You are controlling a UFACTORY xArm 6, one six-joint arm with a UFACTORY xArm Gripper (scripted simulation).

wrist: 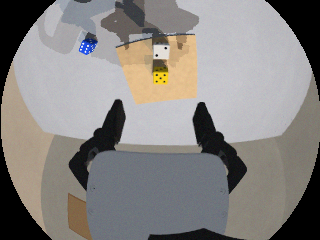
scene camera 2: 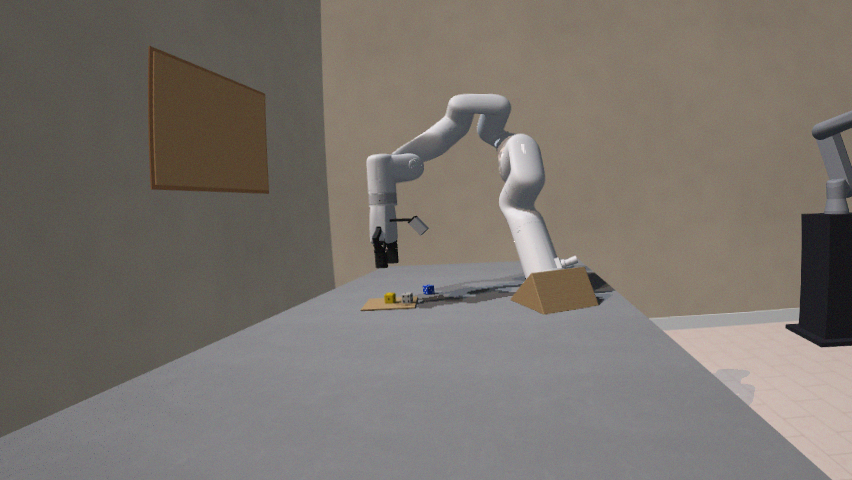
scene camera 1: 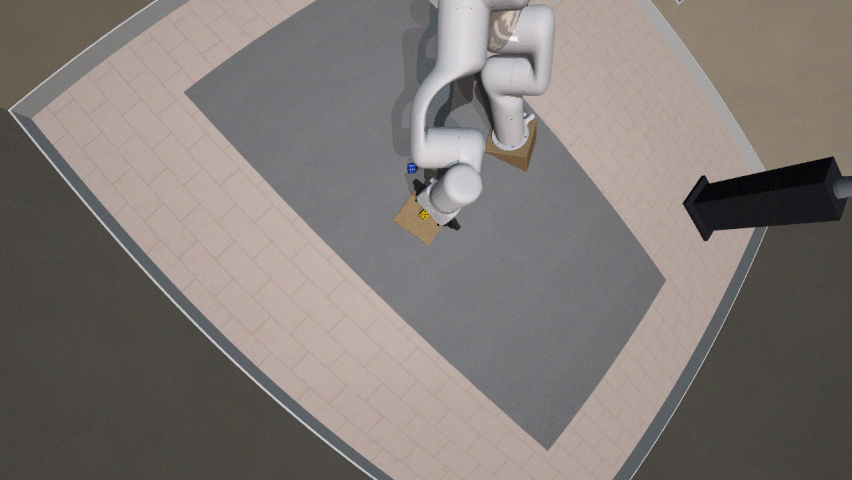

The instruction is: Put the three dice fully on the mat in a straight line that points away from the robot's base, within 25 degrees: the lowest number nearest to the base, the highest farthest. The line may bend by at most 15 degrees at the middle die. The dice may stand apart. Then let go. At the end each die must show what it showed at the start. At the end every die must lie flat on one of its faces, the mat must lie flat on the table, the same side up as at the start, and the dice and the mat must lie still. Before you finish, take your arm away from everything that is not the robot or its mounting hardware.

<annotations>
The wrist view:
my gripper: 159,108
tan mat: 136,59
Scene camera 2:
my gripper: 387,265
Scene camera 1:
tan mat: 408,217
</annotations>
